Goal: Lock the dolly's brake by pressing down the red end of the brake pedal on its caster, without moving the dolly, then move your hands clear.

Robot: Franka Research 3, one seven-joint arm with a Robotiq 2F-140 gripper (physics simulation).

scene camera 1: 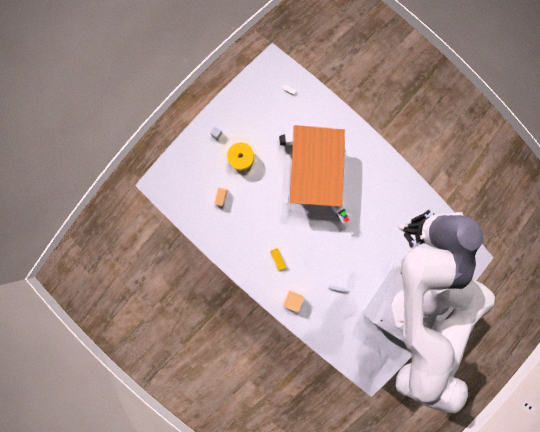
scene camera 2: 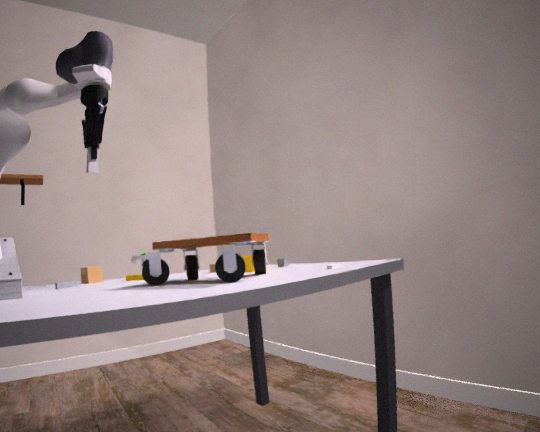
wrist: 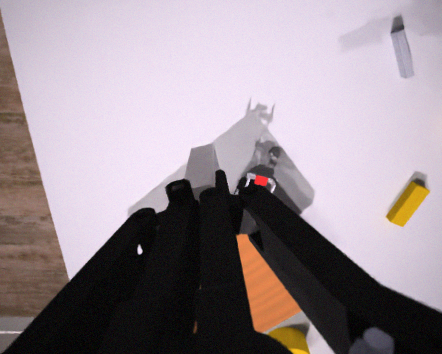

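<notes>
The dolly [scene camera 1: 317, 165] [scene camera 2: 215, 242] [wrist: 267, 295] has an orange deck and stands upright on black caster wheels on the table. The brake pedal's red end [scene camera 1: 346, 219] [scene camera 2: 133, 258] [wrist: 261, 180] sticks out past one corner of the deck. Its green end [scene camera 1: 343, 213] [scene camera 2: 143, 254] lies nearer the deck and is hidden behind the fingers in the wrist view. My gripper [scene camera 1: 402, 228] [scene camera 2: 92, 167] [wrist: 206, 163] is shut and empty, pointing down. It hangs high above the table, well above deck height, and off to the side of the pedal, touching nothing.
A yellow cylinder [scene camera 1: 247, 160] and a tan block [scene camera 1: 221, 197] stand beyond the dolly. A yellow block [scene camera 1: 278, 259] [wrist: 408, 202], a tan cube [scene camera 1: 293, 301] [scene camera 2: 91, 274] and a grey bar [scene camera 1: 339, 289] [wrist: 402, 52] lie on the robot's side. A white piece [scene camera 1: 289, 90] lies at the far end.
</notes>
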